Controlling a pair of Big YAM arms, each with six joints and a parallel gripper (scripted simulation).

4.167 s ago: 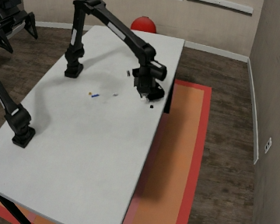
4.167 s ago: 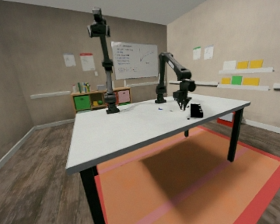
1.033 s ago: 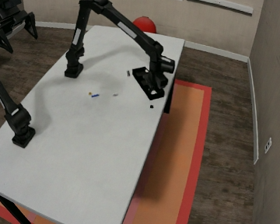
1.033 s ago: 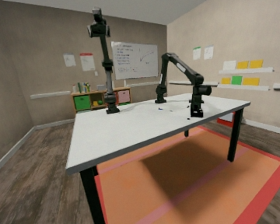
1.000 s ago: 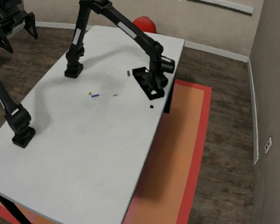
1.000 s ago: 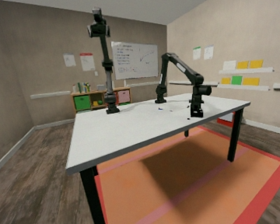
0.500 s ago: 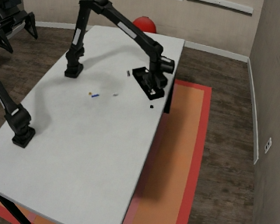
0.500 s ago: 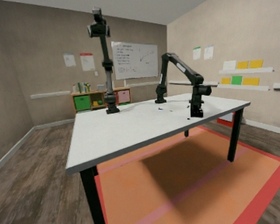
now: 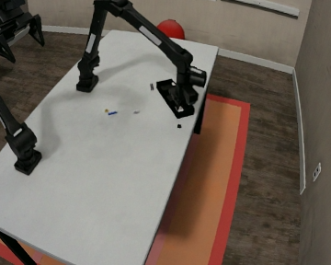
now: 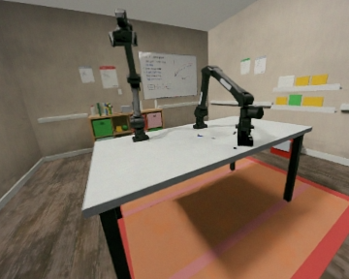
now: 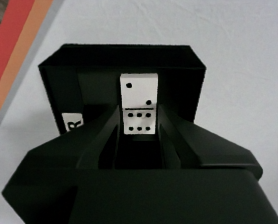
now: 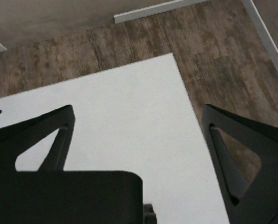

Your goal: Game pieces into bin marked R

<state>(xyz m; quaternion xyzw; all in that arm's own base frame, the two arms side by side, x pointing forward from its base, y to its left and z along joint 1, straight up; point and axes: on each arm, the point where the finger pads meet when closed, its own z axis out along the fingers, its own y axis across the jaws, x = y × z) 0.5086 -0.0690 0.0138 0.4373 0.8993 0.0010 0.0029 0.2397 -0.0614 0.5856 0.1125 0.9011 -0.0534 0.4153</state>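
Right now my left hand is 1 cm above the white domino. Also, from my left hand: black three-compartment bin strip 7 cm to the left, 5 cm behind, 1 cm below; then dark cylinder 18 cm behind, 13 cm to the left, 2 cm below; then black piece 10 cm to the right, 2 cm below, 2 cm ahead.
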